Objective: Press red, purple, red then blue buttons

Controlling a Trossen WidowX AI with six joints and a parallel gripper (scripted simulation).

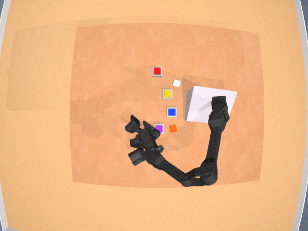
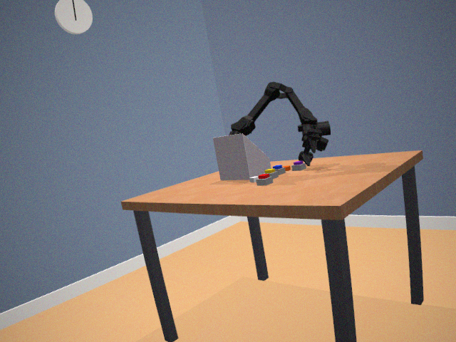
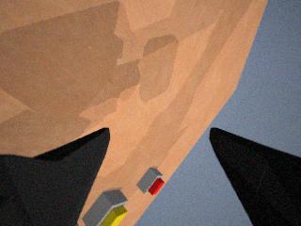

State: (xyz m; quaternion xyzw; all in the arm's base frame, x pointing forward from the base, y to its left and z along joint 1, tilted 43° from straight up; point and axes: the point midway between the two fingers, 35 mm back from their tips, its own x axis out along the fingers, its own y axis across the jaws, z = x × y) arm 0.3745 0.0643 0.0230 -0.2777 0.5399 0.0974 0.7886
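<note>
The red button is 12 cm behind my gripper tip, 22 cm to the right of it and 2 cm below it. Round my gripper tip: small orange block 17 cm behind, 7 cm to the left, 4 cm below; then blue button 17 cm behind, 1 cm to the right, 2 cm below; then purple button 10 cm behind, 6 cm to the left, 2 cm below.
</note>
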